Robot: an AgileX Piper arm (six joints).
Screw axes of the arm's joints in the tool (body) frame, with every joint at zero. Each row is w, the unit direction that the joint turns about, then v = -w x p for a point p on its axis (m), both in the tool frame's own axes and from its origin. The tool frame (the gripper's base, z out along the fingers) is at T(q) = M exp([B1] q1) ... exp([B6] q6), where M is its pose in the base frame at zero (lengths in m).
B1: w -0.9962 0 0.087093 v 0.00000 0.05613 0.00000
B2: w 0 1 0 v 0.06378 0.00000 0.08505
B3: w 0 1 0 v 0.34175 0.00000 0.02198
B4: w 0 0 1 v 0.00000 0.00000 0.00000
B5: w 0 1 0 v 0.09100 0.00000 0.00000
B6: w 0 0 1 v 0.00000 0.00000 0.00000
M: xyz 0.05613 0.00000 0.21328 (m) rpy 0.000 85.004 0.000 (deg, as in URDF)
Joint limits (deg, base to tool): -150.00..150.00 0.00..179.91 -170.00..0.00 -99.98..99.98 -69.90..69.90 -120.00..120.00
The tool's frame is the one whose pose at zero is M.
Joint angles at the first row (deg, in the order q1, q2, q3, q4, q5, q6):
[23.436 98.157 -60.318 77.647 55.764 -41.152]
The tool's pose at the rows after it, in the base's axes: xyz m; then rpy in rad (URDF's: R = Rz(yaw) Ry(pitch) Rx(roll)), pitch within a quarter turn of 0, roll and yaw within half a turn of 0:
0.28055 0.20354 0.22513 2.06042 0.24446 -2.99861
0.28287 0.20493 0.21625 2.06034 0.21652 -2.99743
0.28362 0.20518 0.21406 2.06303 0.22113 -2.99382
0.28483 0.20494 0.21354 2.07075 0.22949 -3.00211
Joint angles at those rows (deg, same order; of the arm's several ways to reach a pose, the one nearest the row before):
[23.512 100.585 -60.317 78.001 57.079 -41.956]
[23.513 102.183 -60.320 78.379 57.368 -42.091]
[23.512 102.552 -60.317 78.474 57.259 -42.778]
[23.512 102.554 -60.319 78.510 56.421 -42.998]

